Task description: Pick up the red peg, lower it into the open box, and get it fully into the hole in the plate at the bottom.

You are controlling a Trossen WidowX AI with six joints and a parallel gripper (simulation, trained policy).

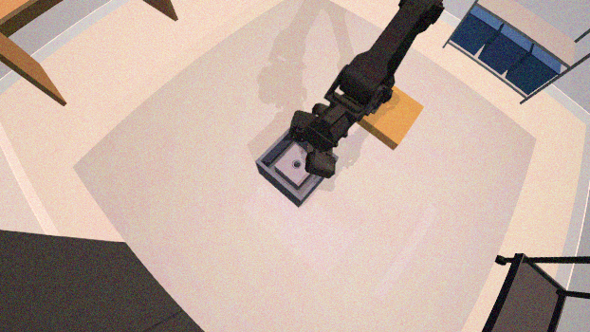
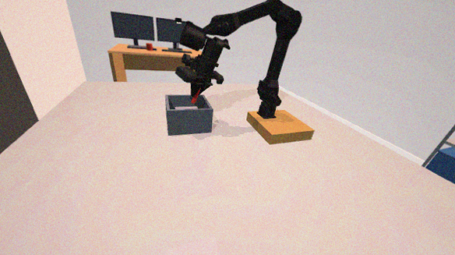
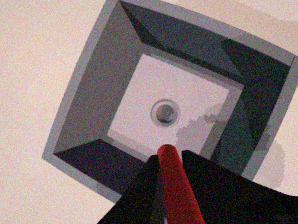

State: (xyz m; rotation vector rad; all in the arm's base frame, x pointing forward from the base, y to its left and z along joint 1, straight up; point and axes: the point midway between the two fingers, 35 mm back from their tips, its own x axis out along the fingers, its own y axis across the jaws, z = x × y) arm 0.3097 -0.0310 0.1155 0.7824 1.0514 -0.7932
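Right now my gripper tip is 20 mm below the red peg, 10 mm to the right of it and 10 mm past it. Also, from my gripper tip: plate (80 mm below, 20 mm to the right, 20 mm ahead); grey box (100 mm below, 20 mm to the right, 20 mm ahead).
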